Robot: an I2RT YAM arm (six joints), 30 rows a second.
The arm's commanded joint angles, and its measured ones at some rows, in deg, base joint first. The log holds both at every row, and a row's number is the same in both.
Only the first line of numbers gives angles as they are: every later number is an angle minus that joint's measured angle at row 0.
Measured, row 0: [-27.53, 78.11, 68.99, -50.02, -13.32, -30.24]
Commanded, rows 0 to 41: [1.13, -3.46, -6.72, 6.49, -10.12, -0.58]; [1.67, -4.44, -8.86, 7.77, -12.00, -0.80]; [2.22, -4.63, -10.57, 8.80, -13.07, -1.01]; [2.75, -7.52, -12.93, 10.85, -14.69, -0.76]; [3.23, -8.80, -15.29, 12.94, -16.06, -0.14]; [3.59, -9.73, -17.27, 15.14, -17.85, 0.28]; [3.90, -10.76, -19.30, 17.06, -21.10, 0.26]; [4.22, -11.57, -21.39, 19.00, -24.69, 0.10]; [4.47, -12.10, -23.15, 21.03, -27.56, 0.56]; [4.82, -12.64, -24.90, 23.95, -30.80, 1.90]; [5.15, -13.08, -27.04, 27.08, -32.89, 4.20]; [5.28, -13.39, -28.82, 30.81, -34.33, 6.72]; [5.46, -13.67, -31.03, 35.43, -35.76, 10.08]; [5.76, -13.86, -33.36, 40.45, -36.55, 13.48]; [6.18, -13.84, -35.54, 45.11, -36.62, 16.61]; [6.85, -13.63, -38.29, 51.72, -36.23, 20.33]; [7.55, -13.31, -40.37, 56.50, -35.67, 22.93]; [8.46, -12.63, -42.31, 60.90, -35.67, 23.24]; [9.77, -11.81, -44.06, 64.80, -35.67, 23.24]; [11.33, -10.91, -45.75, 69.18, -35.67, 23.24]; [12.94, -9.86, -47.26, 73.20, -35.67, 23.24]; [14.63, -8.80, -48.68, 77.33, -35.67, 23.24]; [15.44, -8.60, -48.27, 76.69, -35.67, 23.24]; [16.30, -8.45, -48.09, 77.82, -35.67, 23.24]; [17.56, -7.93, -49.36, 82.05, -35.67, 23.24]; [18.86, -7.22, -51.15, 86.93, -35.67, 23.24]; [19.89, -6.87, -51.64, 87.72, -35.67, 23.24]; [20.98, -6.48, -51.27, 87.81, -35.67, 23.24]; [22.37, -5.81, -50.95, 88.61, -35.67, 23.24]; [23.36, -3.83, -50.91, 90.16, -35.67, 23.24]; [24.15, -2.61, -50.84, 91.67, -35.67, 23.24]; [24.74, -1.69, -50.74, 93.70, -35.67, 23.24]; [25.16, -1.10, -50.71, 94.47, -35.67, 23.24]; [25.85, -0.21, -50.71, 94.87, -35.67, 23.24]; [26.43, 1.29, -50.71, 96.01, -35.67, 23.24]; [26.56, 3.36, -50.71, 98.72, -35.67, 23.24]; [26.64, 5.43, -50.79, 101.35, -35.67, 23.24]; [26.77, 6.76, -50.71, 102.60, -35.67, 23.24]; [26.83, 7.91, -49.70, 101.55, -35.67, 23.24]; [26.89, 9.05, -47.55, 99.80, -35.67, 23.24]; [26.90, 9.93, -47.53, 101.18, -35.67, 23.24]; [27.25, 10.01, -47.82, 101.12, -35.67, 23.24]
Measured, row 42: [26.54, 9.00, -48.91, 97.22, -34.95, 22.58]
